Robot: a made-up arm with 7 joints. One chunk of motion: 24 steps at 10 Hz.
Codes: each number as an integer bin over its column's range. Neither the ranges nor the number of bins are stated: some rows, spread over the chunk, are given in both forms.
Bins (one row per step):
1: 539 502 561 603 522 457
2: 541 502 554 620 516 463
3: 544 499 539 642 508 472
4: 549 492 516 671 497 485
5: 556 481 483 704 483 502
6: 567 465 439 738 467 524
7: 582 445 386 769 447 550
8: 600 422 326 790 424 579
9: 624 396 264 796 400 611
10: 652 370 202 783 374 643
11: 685 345 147 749 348 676
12: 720 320 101 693 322 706
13: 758 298 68 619 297 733
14: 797 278 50 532 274 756
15: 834 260 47 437 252 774
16: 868 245 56 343 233 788
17: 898 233 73 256 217 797
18: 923 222 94 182 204 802
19: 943 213 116 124 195 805
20: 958 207 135 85 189 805
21: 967 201 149 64 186 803
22: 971 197 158 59 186 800
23: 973 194 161 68 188 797
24: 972 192 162 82 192 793
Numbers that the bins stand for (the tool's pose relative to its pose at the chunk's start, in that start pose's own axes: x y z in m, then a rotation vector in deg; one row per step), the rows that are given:
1: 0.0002 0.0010 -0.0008 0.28 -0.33 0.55
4: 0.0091 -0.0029 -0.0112 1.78 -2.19 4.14
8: 0.0545 -0.0295 -0.0549 4.40 -7.59 16.19
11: 0.1303 -0.0588 -0.0962 3.49 -13.22 28.61
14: 0.2300 -0.0843 -0.1185 -1.28 -18.70 38.86
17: 0.3200 -0.1014 -0.1132 -7.36 -22.93 44.12
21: 0.3815 -0.1135 -0.0957 -11.59 -25.22 44.89
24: 0.3859 -0.1170 -0.0927 -11.19 -24.78 43.61
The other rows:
2: 0.0020 0.0010 -0.0025 0.65 -0.78 1.32
3: 0.0046 -0.0002 -0.0059 1.14 -1.37 2.48
5: 0.0153 -0.0070 -0.0188 2.50 -3.22 6.32
6: 0.0251 -0.0131 -0.0289 3.25 -4.41 9.14
7: 0.0385 -0.0207 -0.0411 3.93 -5.89 12.47
9: 0.0759 -0.0394 -0.0692 4.53 -9.37 20.29
10: 0.1009 -0.0493 -0.0835 4.24 -11.30 24.39
12: 0.1614 -0.0683 -0.1067 2.26 -15.15 32.46
13: 0.1953 -0.0766 -0.1143 0.63 -17.00 35.92
15: 0.2630 -0.0911 -0.1192 -3.38 -20.33 41.17
16: 0.2933 -0.0968 -0.1171 -5.45 -21.74 42.96
18: 0.3423 -0.1056 -0.1084 -8.99 -23.89 44.76
19: 0.3601 -0.1090 -0.1033 -10.27 -24.56 45.14
20: 0.3735 -0.1113 -0.0989 -11.13 -25.00 45.14
22: 0.3851 -0.1151 -0.0936 -11.70 -25.22 44.50
23: 0.3868 -0.1162 -0.0929 -11.50 -25.07 44.12

